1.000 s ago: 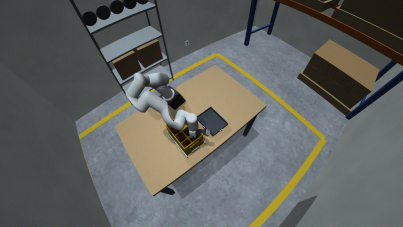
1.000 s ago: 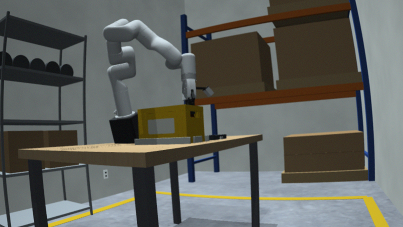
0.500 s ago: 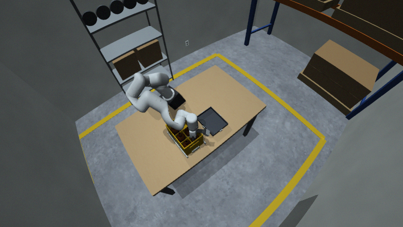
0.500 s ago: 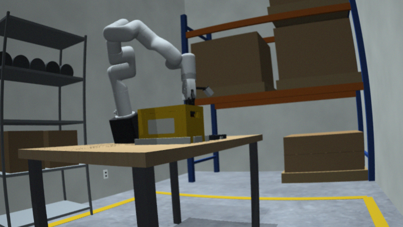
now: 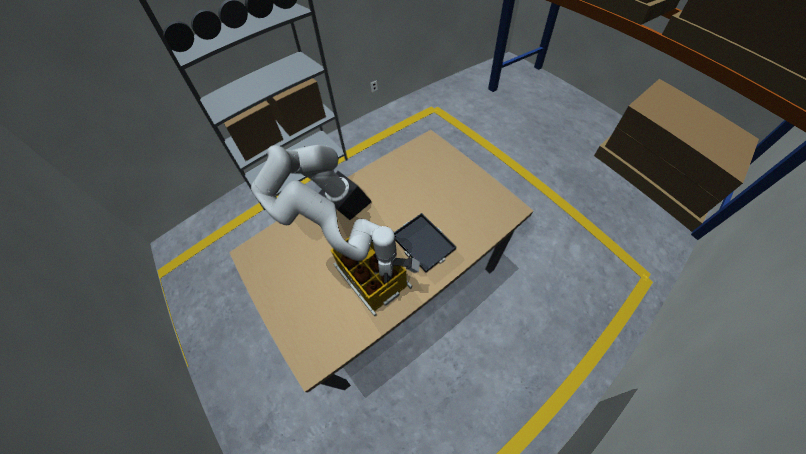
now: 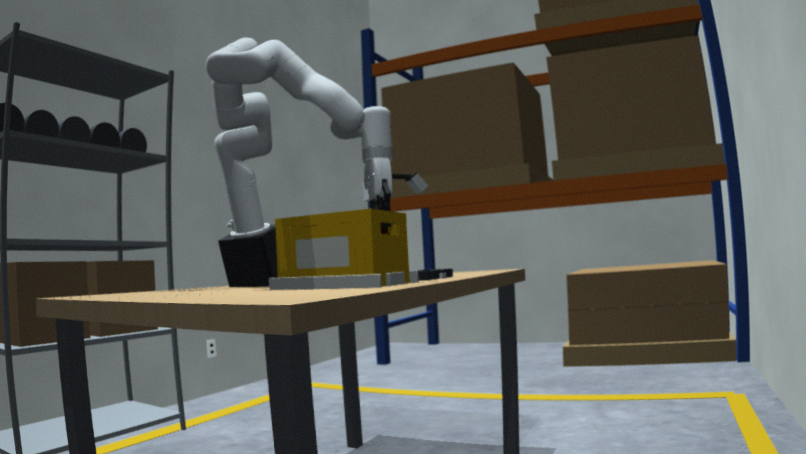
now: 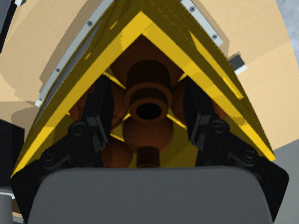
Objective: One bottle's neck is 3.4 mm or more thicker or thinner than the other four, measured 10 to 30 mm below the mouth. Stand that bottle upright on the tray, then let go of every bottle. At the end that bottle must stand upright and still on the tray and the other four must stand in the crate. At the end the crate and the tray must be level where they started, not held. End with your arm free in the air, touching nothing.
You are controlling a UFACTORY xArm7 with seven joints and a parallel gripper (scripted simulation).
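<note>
My gripper is now 7 cm above the bottle. Also, from my hand: tray 8 cm behind, 25 cm to the left, 14 cm below; then crate 9 cm behind, 5 cm to the right, 7 cm below.
</note>
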